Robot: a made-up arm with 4 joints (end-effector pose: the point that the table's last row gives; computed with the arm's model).
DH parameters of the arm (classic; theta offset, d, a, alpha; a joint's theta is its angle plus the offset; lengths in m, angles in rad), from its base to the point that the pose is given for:
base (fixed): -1.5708 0.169 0 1.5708
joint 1: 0 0.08 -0.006 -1.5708
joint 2: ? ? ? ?
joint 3: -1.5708 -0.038 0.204 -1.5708
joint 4: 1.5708 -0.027 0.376 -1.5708
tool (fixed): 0 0.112 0 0
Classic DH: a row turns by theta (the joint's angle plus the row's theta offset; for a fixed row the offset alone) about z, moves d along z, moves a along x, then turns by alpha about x.
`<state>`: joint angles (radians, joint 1 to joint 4).
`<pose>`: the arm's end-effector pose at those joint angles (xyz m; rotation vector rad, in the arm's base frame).
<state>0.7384 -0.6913 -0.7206 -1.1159</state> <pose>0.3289 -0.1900 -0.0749 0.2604 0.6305 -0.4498</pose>
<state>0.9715 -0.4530 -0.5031 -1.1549</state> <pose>0.2682 -0.2865 -0.0914 -0.2060 0.8157 -0.5482</pose>
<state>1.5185 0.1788 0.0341 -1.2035</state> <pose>0.2041 -0.4710 0.1496 -1.4488 1.0692 -0.8061</pose>
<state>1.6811 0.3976 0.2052 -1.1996</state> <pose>0.2348 -0.4591 0.2437 -1.8654 1.0994 -0.8279</pose>
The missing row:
joint 2: 0 0.044 0.071 1.5708
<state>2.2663 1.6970 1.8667 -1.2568</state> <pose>0.4655 -0.0846 -0.2006 2.3474 0.1674 -0.6580</pose>
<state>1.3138 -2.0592 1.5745 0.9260</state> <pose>-0.0800 -0.0328 0.3585 -2.4622 0.2078 -1.5657</pose>
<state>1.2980 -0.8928 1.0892 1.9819</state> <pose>-0.1942 0.1133 0.0034 -2.3594 -0.8720 1.3438</pose>
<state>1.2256 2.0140 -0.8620 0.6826</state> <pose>-0.0605 0.2365 -0.0670 0.1124 1.1243 0.9497</pose>
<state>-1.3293 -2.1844 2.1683 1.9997</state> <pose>0.0381 0.0748 0.3485 0.0625 0.2395 0.4917</pose>
